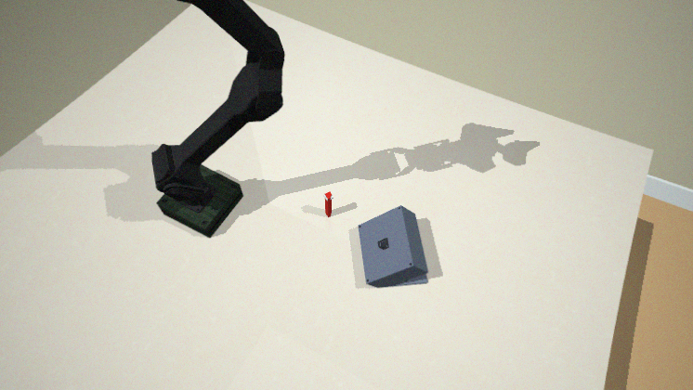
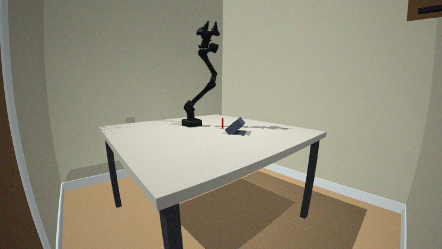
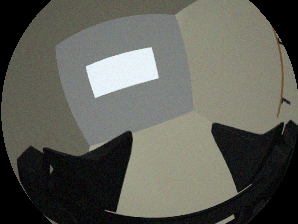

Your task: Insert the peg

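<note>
My gripper tip is 80 mm short of the red peg, 40 mm to the right of it and 750 mm above it. Also, from my gripper tip: sloped panel (240 mm ahead, 10 mm to the left, 760 mm below).
</note>
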